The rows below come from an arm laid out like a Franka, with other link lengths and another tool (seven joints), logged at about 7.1 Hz.
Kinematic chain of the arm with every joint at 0, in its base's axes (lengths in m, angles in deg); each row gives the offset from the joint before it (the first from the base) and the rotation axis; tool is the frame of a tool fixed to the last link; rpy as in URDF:
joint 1: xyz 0 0 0.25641 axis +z
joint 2: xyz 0 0 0 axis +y
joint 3: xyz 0 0 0.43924 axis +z
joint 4: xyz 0.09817 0 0 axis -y
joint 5: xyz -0.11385 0 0.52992 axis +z
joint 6: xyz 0 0 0 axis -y
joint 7: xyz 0.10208 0 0 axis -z
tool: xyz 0.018 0.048 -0.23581 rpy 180 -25.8 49.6
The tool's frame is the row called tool.
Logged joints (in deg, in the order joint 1, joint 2, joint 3, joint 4, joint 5, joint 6, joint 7), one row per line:
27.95, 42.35, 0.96, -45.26, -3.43, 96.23, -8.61
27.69, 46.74, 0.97, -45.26, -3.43, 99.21, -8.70
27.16, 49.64, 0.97, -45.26, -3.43, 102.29, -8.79
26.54, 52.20, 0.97, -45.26, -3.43, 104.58, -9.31
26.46, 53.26, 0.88, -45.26, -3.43, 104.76, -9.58
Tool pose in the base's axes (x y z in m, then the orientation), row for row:
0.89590, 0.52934, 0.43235, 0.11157, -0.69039, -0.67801, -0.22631
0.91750, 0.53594, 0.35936, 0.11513, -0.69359, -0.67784, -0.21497
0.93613, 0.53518, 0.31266, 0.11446, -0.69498, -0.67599, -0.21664
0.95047, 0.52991, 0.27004, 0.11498, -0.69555, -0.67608, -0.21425
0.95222, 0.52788, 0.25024, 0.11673, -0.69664, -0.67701, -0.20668
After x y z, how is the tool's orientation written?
As a quaternion, w x y z.
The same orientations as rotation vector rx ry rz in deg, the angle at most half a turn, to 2 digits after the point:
-116.15, -114.07, -38.07
-116.45, -113.81, -36.09
-116.73, -113.54, -36.39
-116.79, -113.52, -35.97
-116.85, -113.56, -34.67

